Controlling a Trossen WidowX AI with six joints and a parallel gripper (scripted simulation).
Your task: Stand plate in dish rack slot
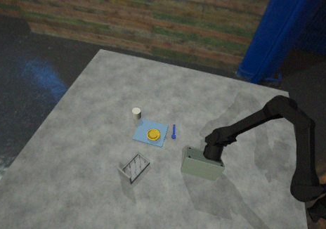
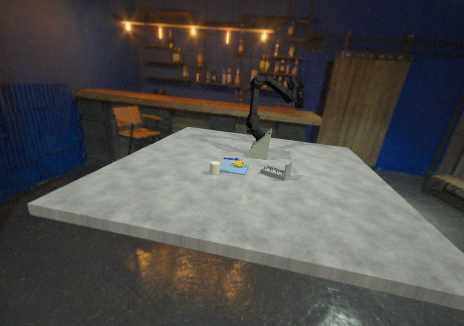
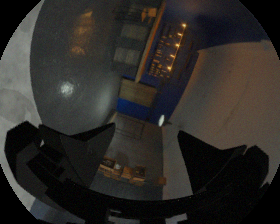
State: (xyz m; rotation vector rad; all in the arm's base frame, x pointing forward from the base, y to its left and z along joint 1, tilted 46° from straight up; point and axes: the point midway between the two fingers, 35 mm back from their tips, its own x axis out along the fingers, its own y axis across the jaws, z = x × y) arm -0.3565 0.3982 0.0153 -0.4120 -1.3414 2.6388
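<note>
My gripper tip is now 690 mm short of the yellow plate, 390 mm to the left of it and 340 mm above it. From my gripper tip the other things lie so: grey wire dish rack 740 mm ahead, 330 mm below, 210 mm to the right; then blue spoon 590 mm ahead, 430 mm to the right, 350 mm below; then light blue mat 710 mm ahead, 410 mm to the right, 350 mm below.
</note>
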